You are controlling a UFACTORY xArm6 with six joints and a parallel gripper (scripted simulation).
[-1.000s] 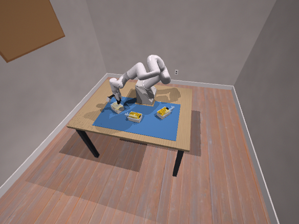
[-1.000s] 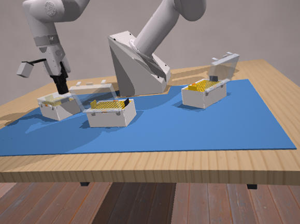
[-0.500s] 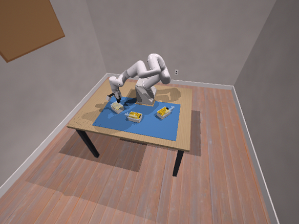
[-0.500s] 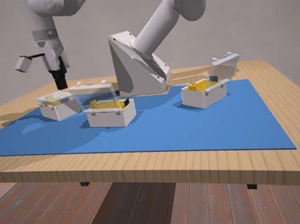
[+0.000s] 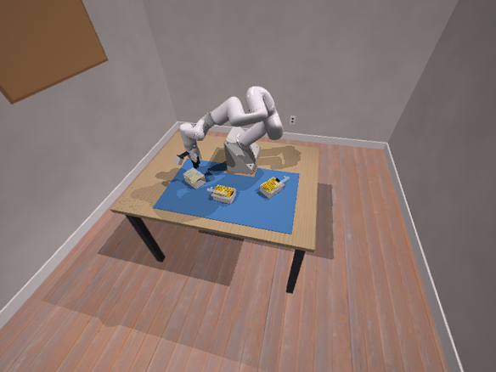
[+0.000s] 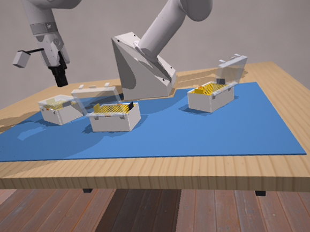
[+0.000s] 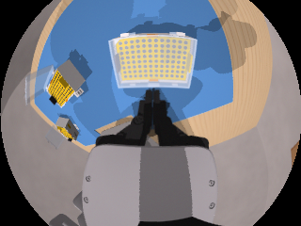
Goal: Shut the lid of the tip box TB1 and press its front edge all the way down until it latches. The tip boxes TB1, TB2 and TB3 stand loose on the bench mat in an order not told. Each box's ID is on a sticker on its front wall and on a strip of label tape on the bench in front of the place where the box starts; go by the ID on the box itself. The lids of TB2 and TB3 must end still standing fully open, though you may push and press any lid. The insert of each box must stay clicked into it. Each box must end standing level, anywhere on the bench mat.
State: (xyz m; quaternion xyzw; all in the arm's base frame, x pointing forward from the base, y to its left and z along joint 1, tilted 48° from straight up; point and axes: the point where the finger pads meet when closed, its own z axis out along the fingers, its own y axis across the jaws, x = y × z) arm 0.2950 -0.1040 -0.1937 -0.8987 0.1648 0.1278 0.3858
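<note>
My hand is 130 mm above the TB1 label tape strip, 20 mm past it and 10 mm to the right of it.
</note>
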